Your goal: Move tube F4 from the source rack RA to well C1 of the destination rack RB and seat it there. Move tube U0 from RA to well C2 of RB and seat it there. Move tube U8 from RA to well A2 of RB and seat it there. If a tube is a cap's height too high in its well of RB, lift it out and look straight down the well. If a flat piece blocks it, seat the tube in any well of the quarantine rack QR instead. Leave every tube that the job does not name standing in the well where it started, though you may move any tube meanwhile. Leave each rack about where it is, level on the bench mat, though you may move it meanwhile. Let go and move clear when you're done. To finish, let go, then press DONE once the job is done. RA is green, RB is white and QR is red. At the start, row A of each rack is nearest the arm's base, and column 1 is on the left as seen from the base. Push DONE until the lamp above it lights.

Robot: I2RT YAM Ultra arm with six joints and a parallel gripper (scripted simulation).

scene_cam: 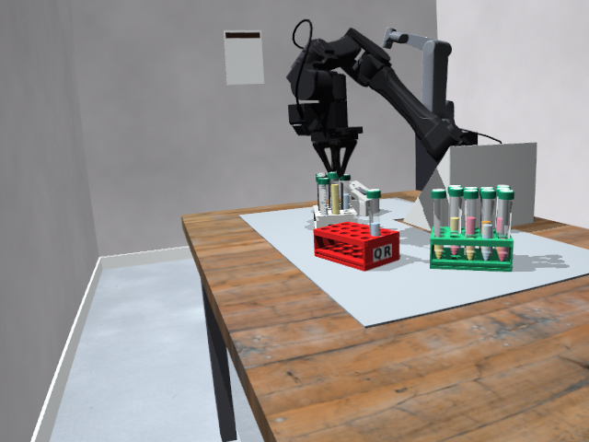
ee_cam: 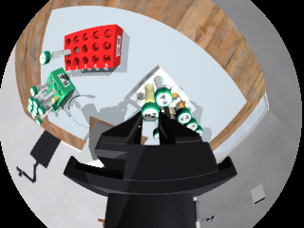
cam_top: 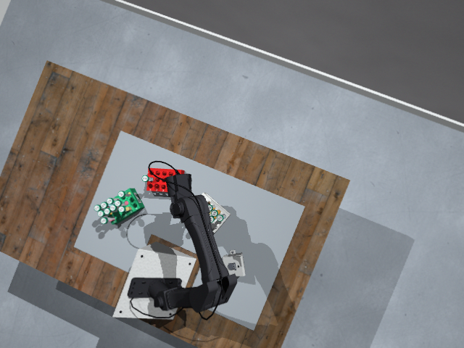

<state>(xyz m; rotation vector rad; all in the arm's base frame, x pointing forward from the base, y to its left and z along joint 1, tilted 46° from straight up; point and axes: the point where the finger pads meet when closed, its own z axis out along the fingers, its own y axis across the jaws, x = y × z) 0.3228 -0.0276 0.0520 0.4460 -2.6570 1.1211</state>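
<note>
Now: the tube with yellow filling 6 cm below my hand and 1 cm ahead of it. The rest, counted from my hand: red rack QR (16 cm to the left, 11 cm below, 5 cm ahead); then tube (20 cm to the left, 7 cm below, 4 cm ahead); then white rack RB (11 cm below, 4 cm to the right, 2 cm behind).
</note>
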